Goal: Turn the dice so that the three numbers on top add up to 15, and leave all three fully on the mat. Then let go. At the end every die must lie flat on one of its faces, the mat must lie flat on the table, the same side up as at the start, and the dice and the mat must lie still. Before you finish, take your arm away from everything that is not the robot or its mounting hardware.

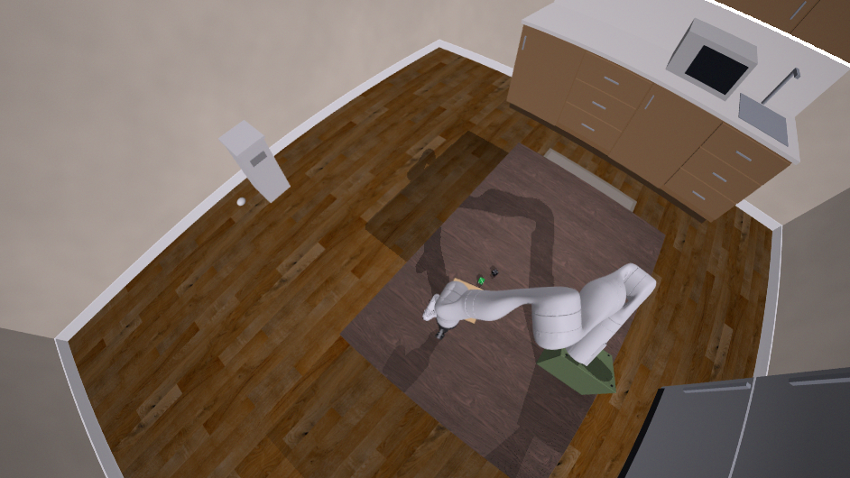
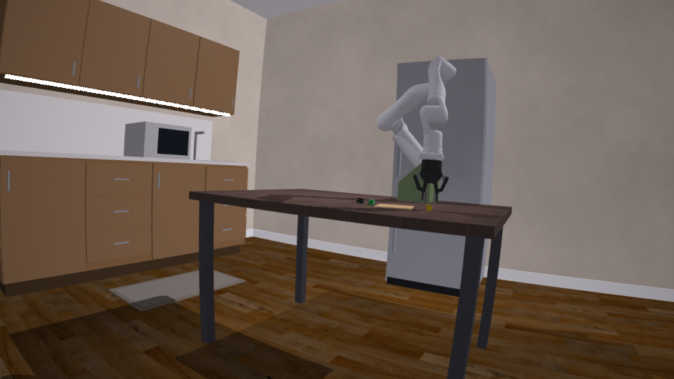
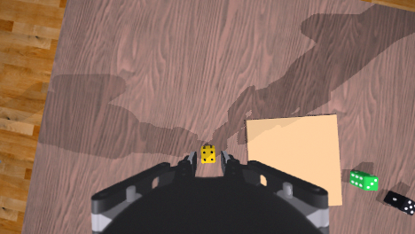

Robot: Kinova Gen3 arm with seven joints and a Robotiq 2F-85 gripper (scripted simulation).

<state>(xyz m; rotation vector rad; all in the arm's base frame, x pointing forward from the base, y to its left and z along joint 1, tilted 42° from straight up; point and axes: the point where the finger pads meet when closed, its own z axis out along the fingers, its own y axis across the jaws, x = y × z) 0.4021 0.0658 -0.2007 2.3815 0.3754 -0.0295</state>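
The yellow die is 40 mm below my hand. The rest, counted from my hand: black die (300 mm to the right, 40 mm below); green die (230 mm to the right, 40 mm below, 20 mm ahead); tan mat (130 mm to the right, 40 mm below, 20 mm ahead).
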